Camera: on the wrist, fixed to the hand. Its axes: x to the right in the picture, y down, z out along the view.
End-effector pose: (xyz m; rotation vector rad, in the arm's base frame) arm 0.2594 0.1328 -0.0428 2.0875 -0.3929 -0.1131
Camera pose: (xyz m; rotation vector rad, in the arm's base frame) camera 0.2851 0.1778 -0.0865 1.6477 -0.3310 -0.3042
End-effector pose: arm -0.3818 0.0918 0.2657 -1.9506 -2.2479 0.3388
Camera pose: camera -0.4393 0.0912 0.3017 1.8343 2.2798 0.0904
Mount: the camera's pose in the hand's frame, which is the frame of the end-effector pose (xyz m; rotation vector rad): 0.0064 -0.0645 -0.0200 -0.4545 -0.0934 -0.0541
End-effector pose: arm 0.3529 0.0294 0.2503 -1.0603 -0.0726 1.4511
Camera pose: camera 0.4154 0.0384 0.2750 -1.3421 -0.5141 1.4694
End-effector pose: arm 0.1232 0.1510 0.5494 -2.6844 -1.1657 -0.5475
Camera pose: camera 0.0747 0.1935 0.5706 2.5653 1.0548 0.6532
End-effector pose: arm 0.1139 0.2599 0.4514 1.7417 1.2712 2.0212
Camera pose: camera 0.0702 0.2942 0.4125 1.5433 0.7439 1.9747
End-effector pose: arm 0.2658 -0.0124 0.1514 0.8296 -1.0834 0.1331
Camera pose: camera 0.3144 -0.0462 0.1183 0.4573 -1.1211 -0.1946
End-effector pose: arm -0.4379 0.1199 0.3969 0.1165 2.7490 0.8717
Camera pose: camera -0.4493 0.0570 0.3741 -0.0033 2.3867 1.4062
